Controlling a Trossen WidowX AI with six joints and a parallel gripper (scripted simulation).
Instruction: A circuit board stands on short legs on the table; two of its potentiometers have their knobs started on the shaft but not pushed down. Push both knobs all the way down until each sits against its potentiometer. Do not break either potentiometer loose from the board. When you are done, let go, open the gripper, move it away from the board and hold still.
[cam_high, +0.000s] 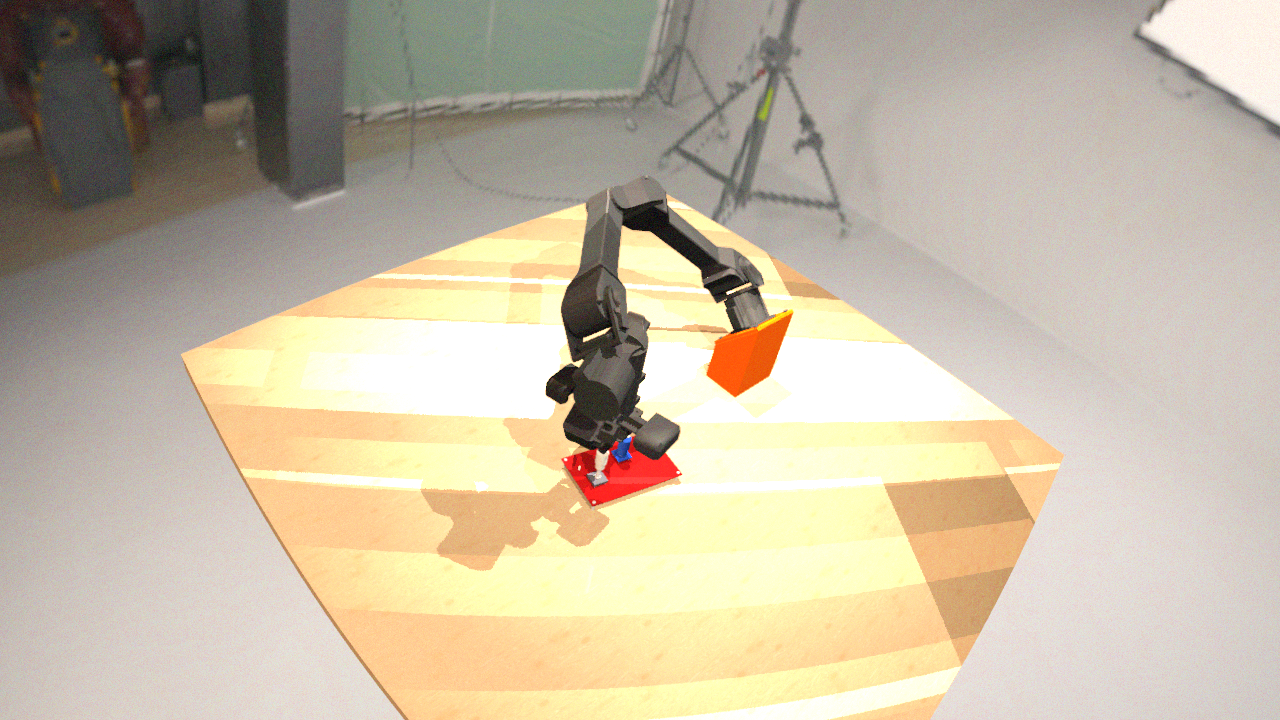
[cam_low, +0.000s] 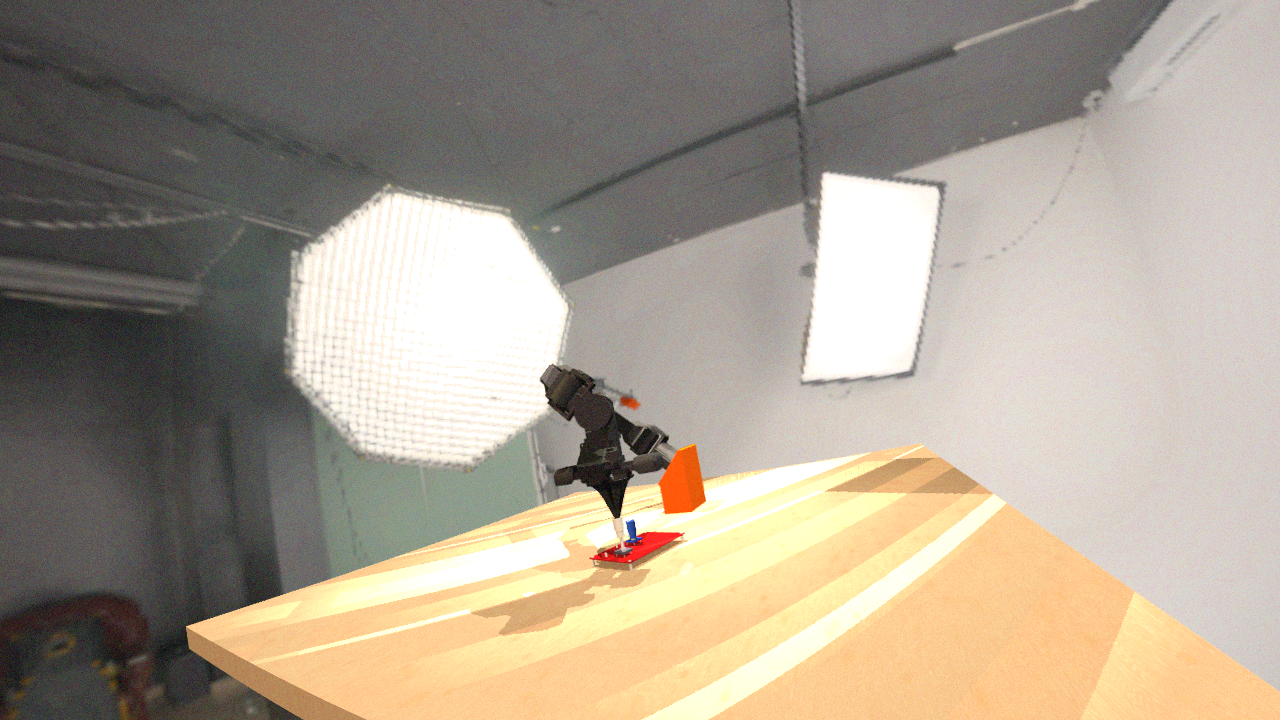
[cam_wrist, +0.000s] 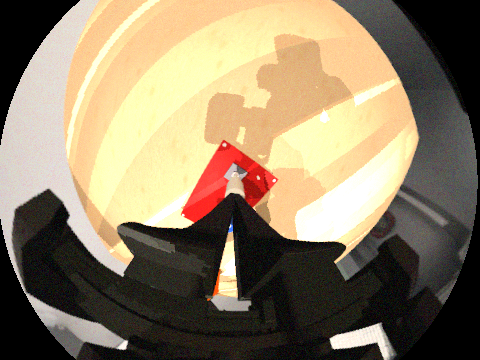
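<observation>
Now: the grey knob 2 cm below my gripper tip. Round my gripper tip: blue potentiometer (6 cm behind, 2 cm to the right, 4 cm below); then blue knob (6 cm behind, 2 cm to the right, 4 cm below).
</observation>
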